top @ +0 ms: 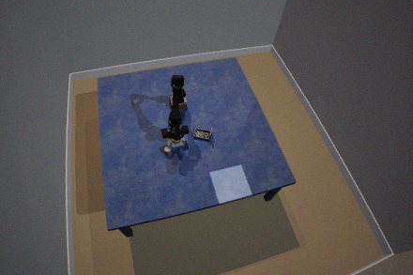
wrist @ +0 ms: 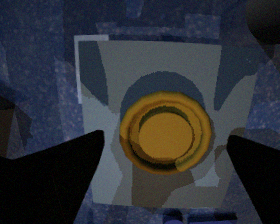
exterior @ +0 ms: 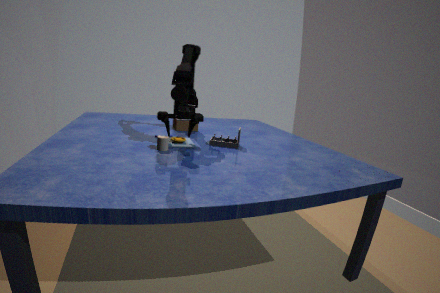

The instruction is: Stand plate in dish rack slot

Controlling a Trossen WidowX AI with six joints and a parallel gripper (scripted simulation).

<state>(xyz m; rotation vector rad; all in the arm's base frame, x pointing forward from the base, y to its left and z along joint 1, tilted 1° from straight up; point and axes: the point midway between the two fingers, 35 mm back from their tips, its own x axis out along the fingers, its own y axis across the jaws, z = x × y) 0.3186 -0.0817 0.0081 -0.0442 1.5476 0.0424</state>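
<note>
My gripper tip is 1 cm above the yellow plate. Also, from my gripper tip: small cup: 9 cm ahead, 7 cm to the right; then blue spoon: 11 cm behind, 5 cm to the right, 3 cm below; then pale blue mat: 3 cm below, 1 cm behind.
</note>
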